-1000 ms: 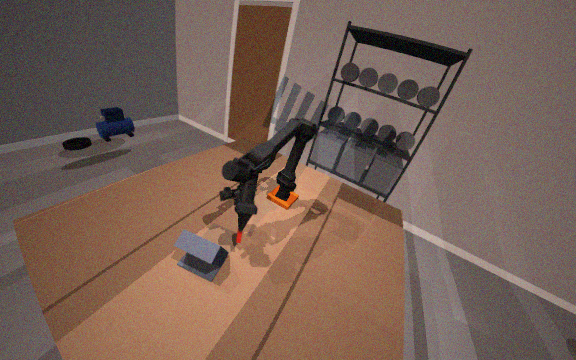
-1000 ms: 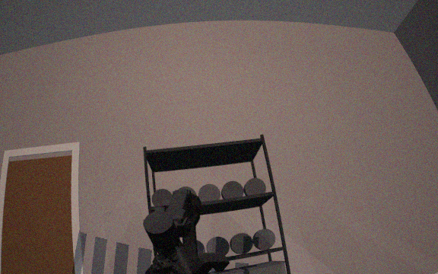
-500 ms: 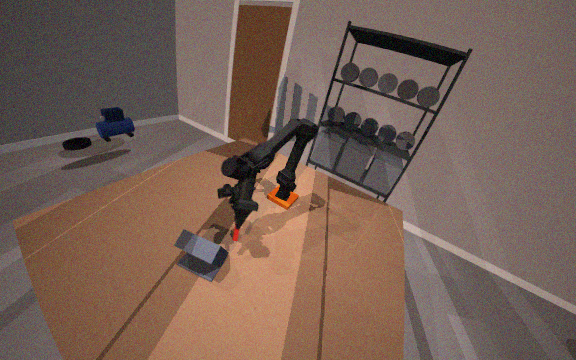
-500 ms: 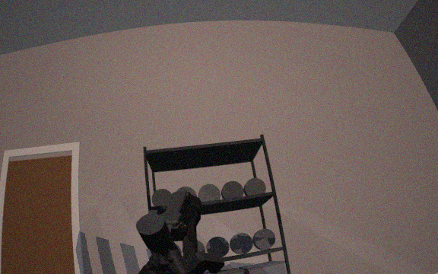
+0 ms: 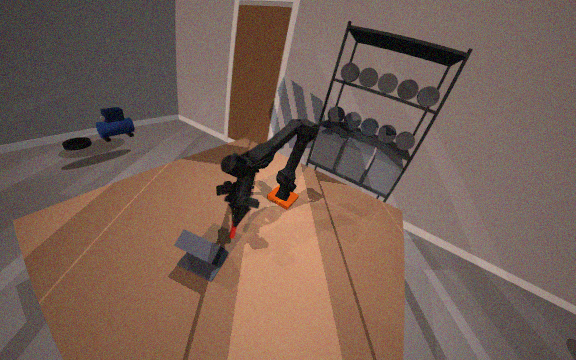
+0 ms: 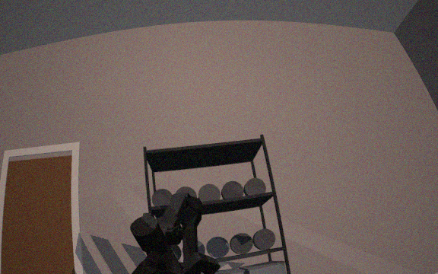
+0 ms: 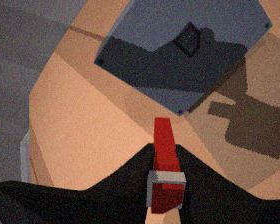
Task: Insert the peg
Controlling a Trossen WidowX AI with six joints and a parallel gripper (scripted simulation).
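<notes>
The dark grey sloped panel is 100 mm ahead of my gripper tip, 50 mm to the right of it and 50 mm below it. Also, from my gripper tip: red peg: 10 mm behind, 10 mm above.
</notes>
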